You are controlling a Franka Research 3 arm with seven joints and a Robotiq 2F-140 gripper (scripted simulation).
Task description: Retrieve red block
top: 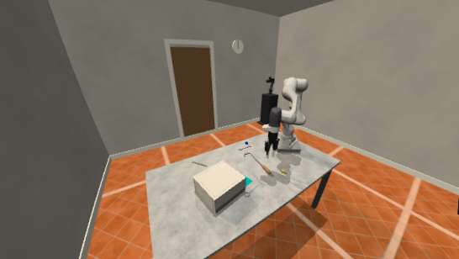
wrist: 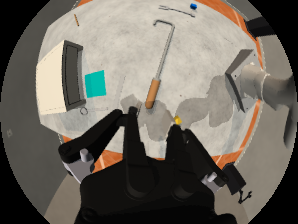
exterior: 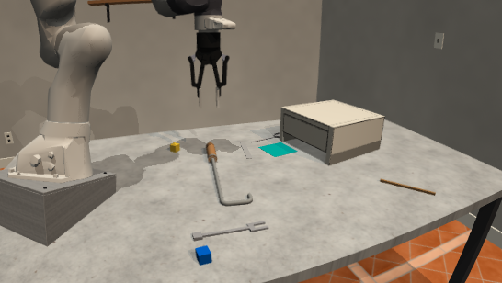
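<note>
My gripper is now 120 mm past the yellow cube, 70 mm to the right of it and 190 mm above it. The rest, counted from my hand: hook tool: 20 mm ahead, 160 mm to the right, 190 mm below; then teal square: 250 mm ahead, 30 mm to the right, 200 mm below; then red block: 440 mm ahead, 20 mm to the right, 190 mm below.
</note>
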